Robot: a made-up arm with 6 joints. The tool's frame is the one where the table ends. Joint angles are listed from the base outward.
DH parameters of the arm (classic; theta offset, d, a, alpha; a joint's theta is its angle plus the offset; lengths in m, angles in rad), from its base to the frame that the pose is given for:
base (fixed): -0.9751 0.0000 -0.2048 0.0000
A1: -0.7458 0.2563 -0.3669 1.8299
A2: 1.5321 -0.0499 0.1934 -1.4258
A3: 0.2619 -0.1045 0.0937 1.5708
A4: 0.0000 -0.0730 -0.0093 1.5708
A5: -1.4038 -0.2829 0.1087 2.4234
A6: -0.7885 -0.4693 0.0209 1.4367
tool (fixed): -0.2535 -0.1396 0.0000 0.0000
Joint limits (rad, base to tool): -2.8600..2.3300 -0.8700..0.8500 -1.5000..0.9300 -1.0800..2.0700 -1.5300..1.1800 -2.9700..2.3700
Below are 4 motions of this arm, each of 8 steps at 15 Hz.
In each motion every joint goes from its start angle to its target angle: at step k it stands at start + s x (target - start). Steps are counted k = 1, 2, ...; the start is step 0. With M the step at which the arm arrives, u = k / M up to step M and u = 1 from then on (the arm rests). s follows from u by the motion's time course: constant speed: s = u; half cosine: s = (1 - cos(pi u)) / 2; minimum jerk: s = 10 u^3 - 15 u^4 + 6 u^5.
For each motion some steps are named. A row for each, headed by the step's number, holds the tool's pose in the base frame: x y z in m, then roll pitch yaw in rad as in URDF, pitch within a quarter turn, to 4 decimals.
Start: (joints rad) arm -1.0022 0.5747 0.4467 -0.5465 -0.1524 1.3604
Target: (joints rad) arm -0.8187 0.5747 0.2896 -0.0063 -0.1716 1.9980
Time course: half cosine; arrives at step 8
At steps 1, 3, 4, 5, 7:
1: 0.1754 0.0756 0.7198 -1.3131 0.5031 -2.0725
3: 0.2225 0.1159 0.7586 -1.5194 0.4431 -2.1625
4: 0.2567 0.1508 0.7819 -1.6450 0.3737 -2.2215
5: 0.2907 0.1909 0.8009 -1.7497 0.2856 -2.2736
7: 0.3368 0.2559 0.8187 -1.8594 0.1360 -2.3367

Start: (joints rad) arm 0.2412 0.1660 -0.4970 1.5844 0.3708 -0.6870
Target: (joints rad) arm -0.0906 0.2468 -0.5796 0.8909 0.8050 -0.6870
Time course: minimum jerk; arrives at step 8
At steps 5, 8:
5: -0.2254 0.8408 0.6979 -2.3958 0.5956 2.1578
8: -0.2389 0.8097 0.7167 -2.5052 0.5550 2.2002

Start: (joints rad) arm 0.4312 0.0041 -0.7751 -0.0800 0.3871 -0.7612
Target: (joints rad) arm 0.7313 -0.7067 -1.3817 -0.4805 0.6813 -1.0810
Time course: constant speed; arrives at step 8
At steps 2, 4, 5, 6, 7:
2: -0.3781 0.0360 0.7462 2.7682 0.0080 -2.9210
4: -0.3512 -0.0882 0.5650 2.4683 0.2570 -2.8508
5: -0.3317 -0.1239 0.4648 2.3021 0.3703 -2.8674
6: -0.3117 -0.1408 0.3623 2.1173 0.4661 -2.9202
7: -0.2937 -0.1389 0.2609 1.9121 0.5358 -3.0078

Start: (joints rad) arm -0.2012 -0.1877 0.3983 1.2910 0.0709 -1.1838
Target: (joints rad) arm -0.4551 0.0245 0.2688 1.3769 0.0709 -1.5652
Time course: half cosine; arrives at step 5
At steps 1, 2, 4, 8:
1: 0.3189 0.6776 0.6460 -1.3918 -0.1679 2.1031
2: 0.3455 0.6775 0.6321 -1.3494 -0.1310 2.1124
4: 0.4086 0.6661 0.5924 -1.2246 -0.0737 2.1315
8: 0.4196 0.6625 0.5846 -1.1997 -0.0680 2.1343

